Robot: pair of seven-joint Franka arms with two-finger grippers.
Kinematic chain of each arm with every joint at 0, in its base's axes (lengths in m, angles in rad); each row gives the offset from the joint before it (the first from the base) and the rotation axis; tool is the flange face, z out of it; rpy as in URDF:
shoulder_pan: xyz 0 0 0.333 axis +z
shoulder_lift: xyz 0 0 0 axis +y
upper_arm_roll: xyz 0 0 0.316 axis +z
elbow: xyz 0.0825 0 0 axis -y
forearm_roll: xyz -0.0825 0 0.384 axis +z
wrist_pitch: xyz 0 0 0 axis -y
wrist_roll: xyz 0.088 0 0 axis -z
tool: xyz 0 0 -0.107 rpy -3.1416 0 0
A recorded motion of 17 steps. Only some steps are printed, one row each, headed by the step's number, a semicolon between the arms.
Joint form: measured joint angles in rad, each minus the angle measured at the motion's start. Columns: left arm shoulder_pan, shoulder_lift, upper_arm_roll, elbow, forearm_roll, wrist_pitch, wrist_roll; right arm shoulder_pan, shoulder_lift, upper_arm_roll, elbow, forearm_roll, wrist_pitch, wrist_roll.
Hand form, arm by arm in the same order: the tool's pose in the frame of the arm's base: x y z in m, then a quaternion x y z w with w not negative. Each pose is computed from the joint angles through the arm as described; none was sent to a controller.
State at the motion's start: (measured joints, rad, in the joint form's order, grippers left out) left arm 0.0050 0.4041 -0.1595 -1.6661 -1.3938 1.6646 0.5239; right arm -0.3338 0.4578 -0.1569 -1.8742 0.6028 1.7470 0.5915
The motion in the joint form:
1: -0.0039 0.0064 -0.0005 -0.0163 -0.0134 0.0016 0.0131; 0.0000 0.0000 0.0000 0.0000 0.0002 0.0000 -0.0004
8: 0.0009 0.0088 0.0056 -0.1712 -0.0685 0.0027 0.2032; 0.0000 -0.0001 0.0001 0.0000 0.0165 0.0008 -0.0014
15: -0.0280 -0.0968 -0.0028 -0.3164 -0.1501 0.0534 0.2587; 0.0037 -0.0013 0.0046 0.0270 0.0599 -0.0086 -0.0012
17: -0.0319 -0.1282 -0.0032 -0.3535 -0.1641 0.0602 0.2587; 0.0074 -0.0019 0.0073 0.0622 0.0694 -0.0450 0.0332
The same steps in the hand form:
1: 0.6319 -0.1855 0.4163 0.74733 -0.06393 -0.03824 0.66026; 0.5314 -0.2223 0.2480 -0.72296 0.59230 0.28145 0.21748
8: 0.6037 -0.1795 0.3512 0.73280 -0.06788 -0.02368 0.67663; 0.5326 -0.2215 0.2486 -0.71976 0.59395 0.28053 0.22467
15: 0.5675 -0.1954 0.3556 0.72850 -0.05637 -0.00475 0.68270; 0.5446 -0.2173 0.2606 -0.71723 0.59217 0.27248 0.24633
17: 0.5577 -0.1963 0.3584 0.72867 -0.05106 -0.00434 0.68294; 0.5538 -0.2134 0.2743 -0.71218 0.59378 0.27850 0.25033

